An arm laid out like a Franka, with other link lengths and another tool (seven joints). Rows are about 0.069 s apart.
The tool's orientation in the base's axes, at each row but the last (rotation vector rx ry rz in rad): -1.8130, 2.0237, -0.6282; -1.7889, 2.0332, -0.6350; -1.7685, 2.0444, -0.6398; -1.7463, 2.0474, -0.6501; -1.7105, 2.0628, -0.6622
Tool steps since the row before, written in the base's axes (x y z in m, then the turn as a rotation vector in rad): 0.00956, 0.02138, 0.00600, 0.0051, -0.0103, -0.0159; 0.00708, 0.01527, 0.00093, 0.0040, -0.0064, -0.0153; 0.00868, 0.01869, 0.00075, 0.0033, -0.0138, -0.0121; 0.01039, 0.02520, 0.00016, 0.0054, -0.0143, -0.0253; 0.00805, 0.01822, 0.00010, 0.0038, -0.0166, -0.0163
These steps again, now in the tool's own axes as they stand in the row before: -0.02216, -0.00949, -0.00190, 0.0091, 0.0035, 0.0170; -0.01606, -0.00488, 0.00159, 0.0054, 0.0045, 0.0156; -0.01976, -0.00546, 0.00222, 0.0129, 0.0024, 0.0133; -0.02655, -0.00541, 0.00299, 0.0128, 0.0081, 0.0254; -0.01941, -0.00382, 0.00237, 0.0155, 0.0039, 0.0174
